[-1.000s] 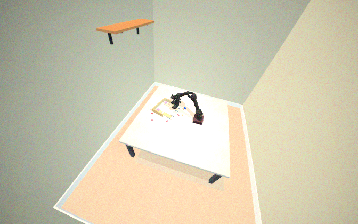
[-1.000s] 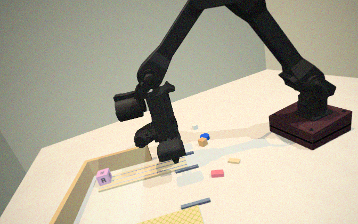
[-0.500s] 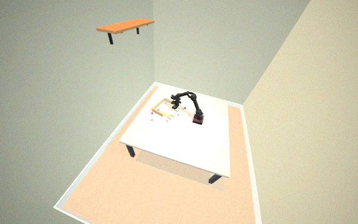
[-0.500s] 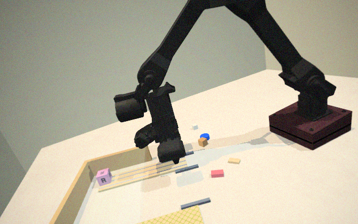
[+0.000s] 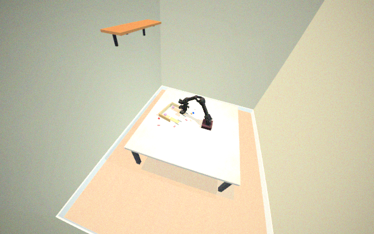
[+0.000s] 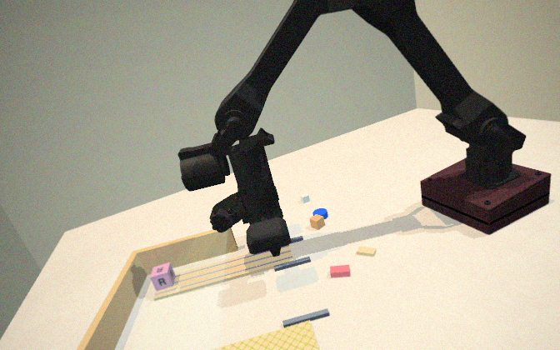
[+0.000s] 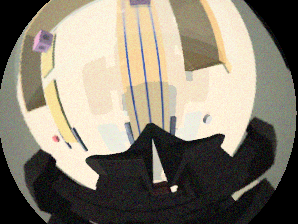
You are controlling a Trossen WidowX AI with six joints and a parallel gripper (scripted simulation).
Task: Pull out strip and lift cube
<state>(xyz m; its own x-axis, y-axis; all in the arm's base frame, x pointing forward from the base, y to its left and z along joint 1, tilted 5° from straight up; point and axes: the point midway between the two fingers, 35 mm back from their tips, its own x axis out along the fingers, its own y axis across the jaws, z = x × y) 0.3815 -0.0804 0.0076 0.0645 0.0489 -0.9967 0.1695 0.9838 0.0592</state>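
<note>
The orange cube is 100 mm behind my gripper tip and 50 mm to the right of it. Round my gripper tip: blue disc: 120 mm behind, 80 mm to the right.
</note>
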